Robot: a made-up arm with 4 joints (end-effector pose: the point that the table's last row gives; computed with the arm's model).
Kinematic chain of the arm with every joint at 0, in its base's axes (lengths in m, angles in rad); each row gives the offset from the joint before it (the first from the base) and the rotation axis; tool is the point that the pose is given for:
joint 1: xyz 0 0 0.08 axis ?
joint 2: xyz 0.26 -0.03 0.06 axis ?
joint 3: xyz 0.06 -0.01 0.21 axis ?
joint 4: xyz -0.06 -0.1 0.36 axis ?
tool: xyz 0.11 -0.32 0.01
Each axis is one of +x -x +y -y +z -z.
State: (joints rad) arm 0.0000 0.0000 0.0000 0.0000
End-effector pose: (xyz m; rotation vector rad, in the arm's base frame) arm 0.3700 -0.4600 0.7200 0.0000 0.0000 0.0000
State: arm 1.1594 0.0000 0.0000 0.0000
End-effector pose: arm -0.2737 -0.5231 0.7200 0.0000 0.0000 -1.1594
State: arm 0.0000 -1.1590 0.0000 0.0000
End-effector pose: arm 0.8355 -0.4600 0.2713 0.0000 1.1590 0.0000
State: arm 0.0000 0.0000 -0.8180 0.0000
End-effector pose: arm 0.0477 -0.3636 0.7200 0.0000 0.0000 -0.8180
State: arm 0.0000 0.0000 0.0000 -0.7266
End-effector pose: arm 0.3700 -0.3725 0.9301 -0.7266 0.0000 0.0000
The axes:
joint 1: -z
joint 2: -y
joint 3: +z
joint 4: +x

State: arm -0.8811 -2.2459 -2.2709 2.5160
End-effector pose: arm 0.4304 0.2434 -0.2074 0.0793 -0.5377 -0.1639
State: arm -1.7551 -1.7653 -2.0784 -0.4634
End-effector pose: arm -0.2882 0.9899 0.2928 -2.1110 -0.5740 -0.3959
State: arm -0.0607 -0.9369 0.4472 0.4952
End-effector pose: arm 0.7859 -0.3196 0.1735 0.6306 1.0332 0.2319
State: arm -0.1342 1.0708 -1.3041 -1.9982
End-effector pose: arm -0.4235 -0.1351 0.6505 -0.9491 0.4319 -1.3064
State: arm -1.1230 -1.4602 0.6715 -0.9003
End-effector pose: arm 0.6952 0.9006 -0.0472 -0.8705 0.8582 2.0873
